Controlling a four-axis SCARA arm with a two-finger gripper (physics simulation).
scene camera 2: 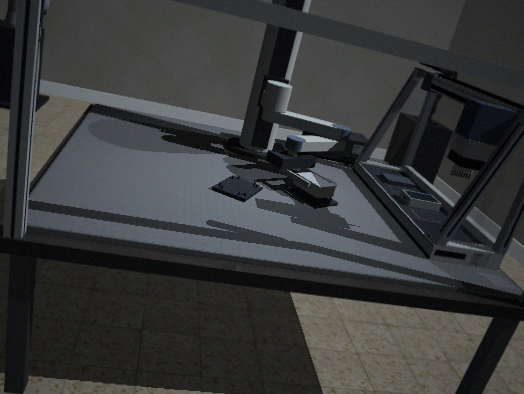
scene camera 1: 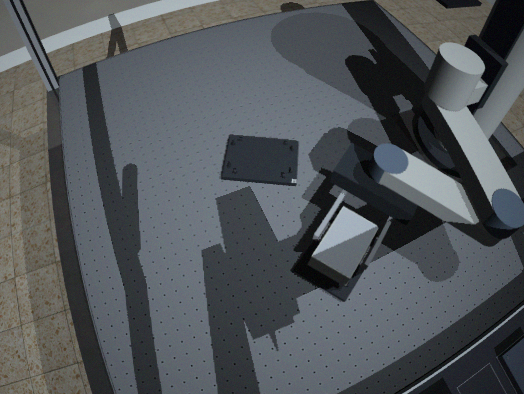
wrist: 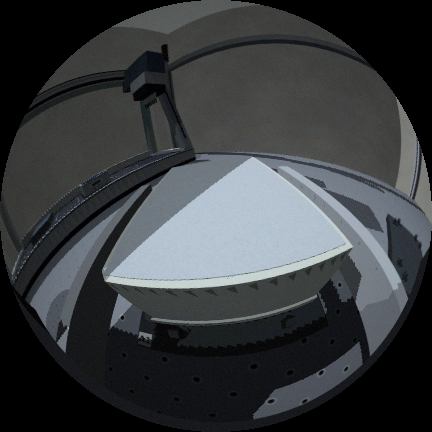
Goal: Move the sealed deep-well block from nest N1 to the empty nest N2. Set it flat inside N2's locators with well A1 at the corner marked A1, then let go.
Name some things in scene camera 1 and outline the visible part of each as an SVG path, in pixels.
My gripper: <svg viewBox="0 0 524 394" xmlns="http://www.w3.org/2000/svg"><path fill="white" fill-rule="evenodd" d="M351 143L333 170L330 180L331 183L343 190L315 232L313 240L322 241L332 225L329 221L348 192L389 215L373 248L368 247L359 263L366 270L393 218L407 225L418 205L375 181L369 172L369 163L373 154Z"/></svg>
A pale grey block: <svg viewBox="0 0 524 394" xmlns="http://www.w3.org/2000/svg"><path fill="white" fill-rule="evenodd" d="M343 206L307 265L346 287L374 238L378 226Z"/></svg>
